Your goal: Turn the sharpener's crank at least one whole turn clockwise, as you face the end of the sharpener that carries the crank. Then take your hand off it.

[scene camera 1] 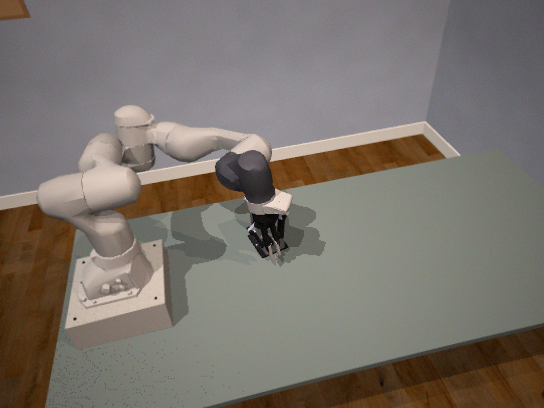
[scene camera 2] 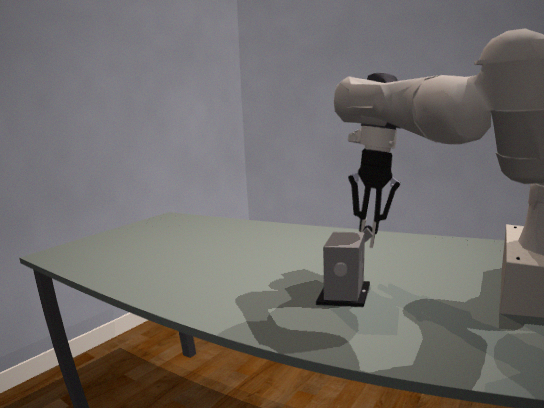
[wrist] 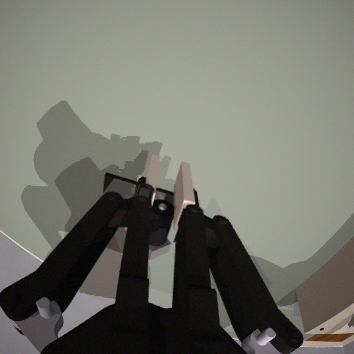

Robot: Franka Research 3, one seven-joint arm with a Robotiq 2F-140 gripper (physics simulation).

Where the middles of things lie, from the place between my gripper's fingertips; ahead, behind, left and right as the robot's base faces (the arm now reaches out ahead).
Right now the black crank knob (wrist: pixel 160 220) is 1 cm behind my hand, 3 cm to the left of it and 4 cm above it. Also, from my hand: pencil sharpener (scene camera 2: pixel 343 254): 2 cm ahead, 10 cm to the left, 1 cm below.
